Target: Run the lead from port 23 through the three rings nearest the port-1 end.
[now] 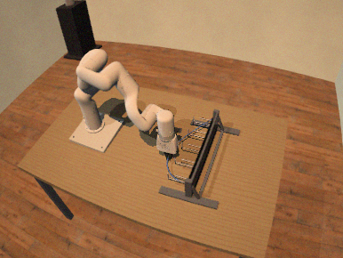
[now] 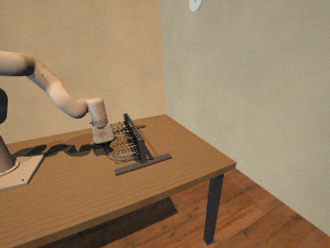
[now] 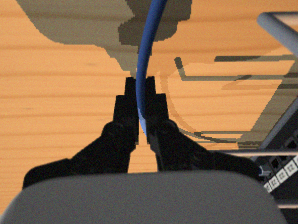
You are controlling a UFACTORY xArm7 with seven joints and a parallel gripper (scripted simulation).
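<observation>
Right now my hand is 160 mm short of the dark rack, 70 mm to the right of it and 20 mm below it.
</observation>
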